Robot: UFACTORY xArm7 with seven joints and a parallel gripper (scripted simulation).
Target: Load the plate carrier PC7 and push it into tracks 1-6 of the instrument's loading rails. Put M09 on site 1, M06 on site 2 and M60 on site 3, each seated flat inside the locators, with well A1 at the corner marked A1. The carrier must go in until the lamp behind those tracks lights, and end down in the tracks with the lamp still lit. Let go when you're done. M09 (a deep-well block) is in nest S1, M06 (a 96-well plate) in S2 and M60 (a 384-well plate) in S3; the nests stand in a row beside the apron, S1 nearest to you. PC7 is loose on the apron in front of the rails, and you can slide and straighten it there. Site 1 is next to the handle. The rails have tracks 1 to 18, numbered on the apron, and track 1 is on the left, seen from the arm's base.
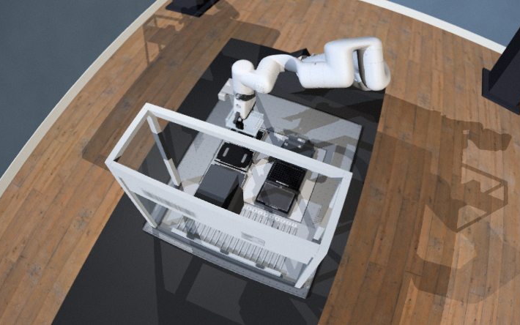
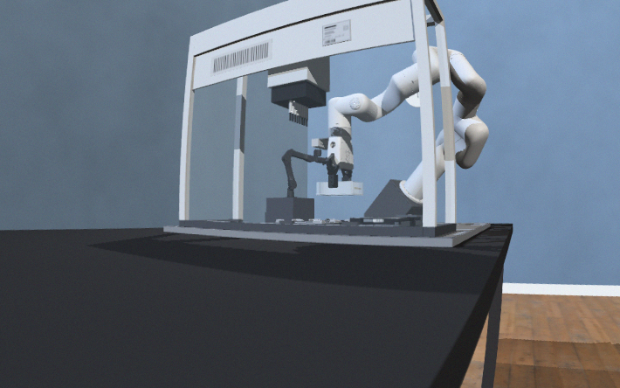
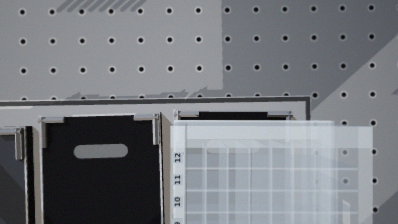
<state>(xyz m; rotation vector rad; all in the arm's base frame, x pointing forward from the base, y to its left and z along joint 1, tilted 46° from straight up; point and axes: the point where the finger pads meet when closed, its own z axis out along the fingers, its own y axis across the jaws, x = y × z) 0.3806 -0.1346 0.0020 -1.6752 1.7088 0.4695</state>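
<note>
The dark plate carrier PC7 is 90 mm ahead of my hand, 230 mm to the left of it and 110 mm below it. Also, from my hand: corner post: 470 mm ahead, 460 mm to the left, 120 mm above; then white deep-well block M09: 10 mm below.
</note>
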